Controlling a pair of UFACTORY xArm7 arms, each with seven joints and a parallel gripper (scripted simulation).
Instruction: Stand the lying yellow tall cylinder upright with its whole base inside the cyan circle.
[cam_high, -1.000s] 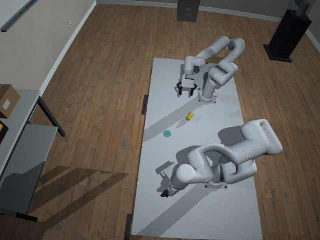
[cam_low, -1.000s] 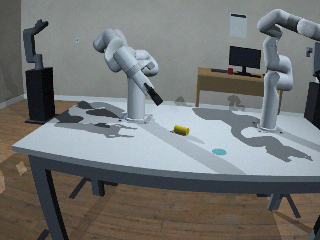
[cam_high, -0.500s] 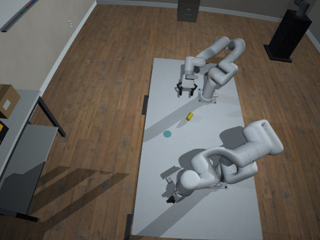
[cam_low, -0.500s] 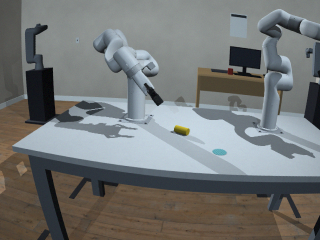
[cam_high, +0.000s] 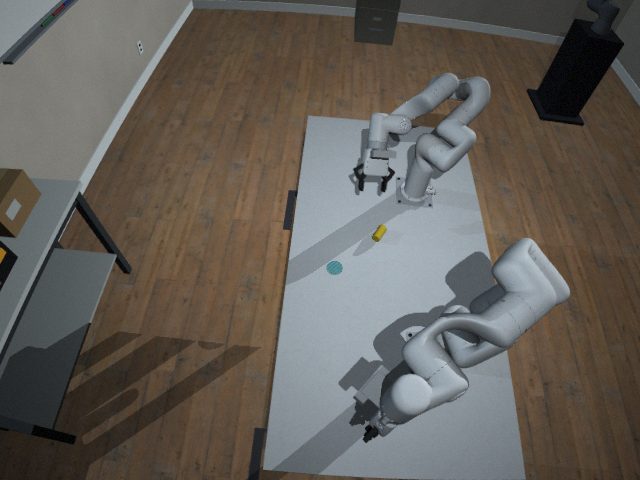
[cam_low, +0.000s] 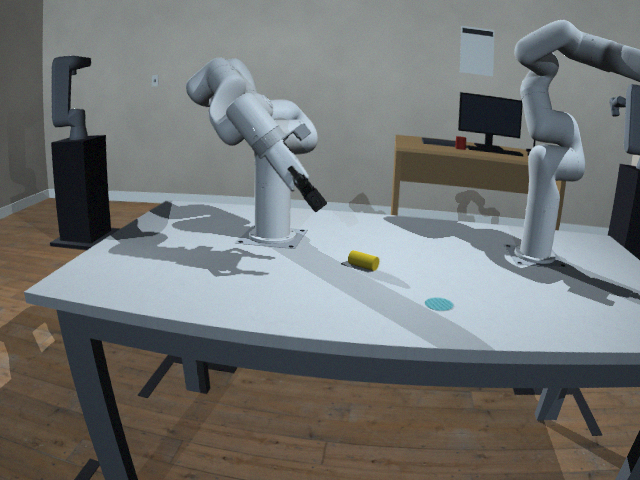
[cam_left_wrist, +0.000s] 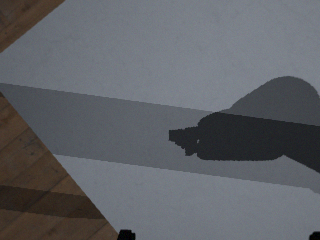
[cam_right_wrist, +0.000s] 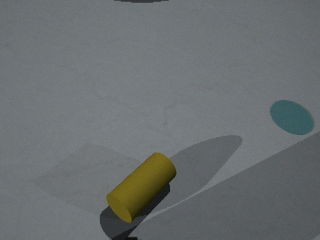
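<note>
Now: right hand 50 mm past the yellow tall cylinder, 110 mm to the right of it and 140 mm above it. The rest, counted from my right hand: cyan circle (130 mm ahead, 270 mm to the left, 160 mm below).
</note>
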